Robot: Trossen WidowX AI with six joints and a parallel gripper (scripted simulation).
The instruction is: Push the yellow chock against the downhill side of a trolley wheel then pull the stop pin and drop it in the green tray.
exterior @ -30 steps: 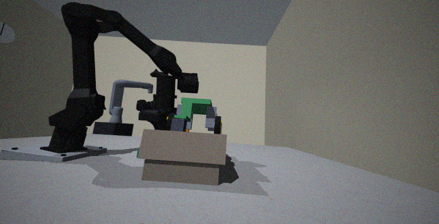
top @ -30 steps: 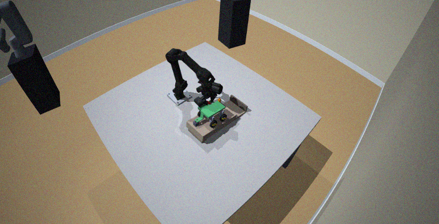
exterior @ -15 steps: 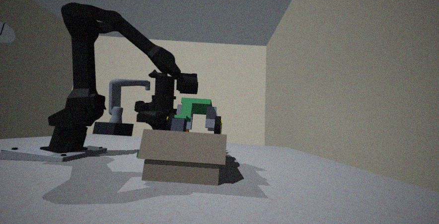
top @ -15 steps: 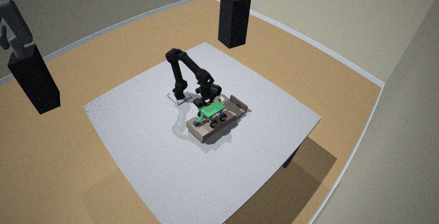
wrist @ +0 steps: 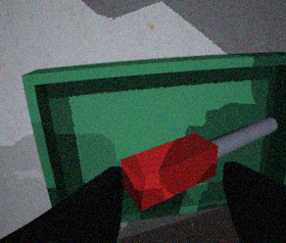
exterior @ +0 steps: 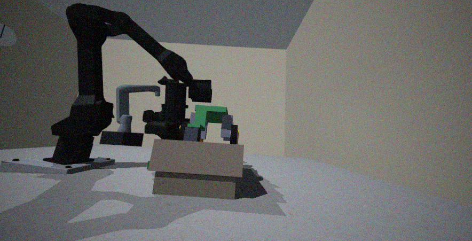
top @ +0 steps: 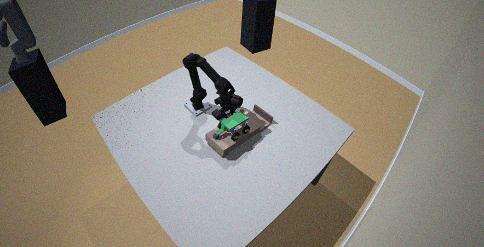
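My gripper tip is 20 mm to the right of the stop pin and 10 mm above it. The rest, counted from my gripper tip: green tray (10 mm behind, 10 mm to the left, 40 mm below); yellow chock (60 mm ahead, 30 mm to the left, 50 mm above); brown ramp (130 mm ahead, 50 mm to the right, 10 mm above).
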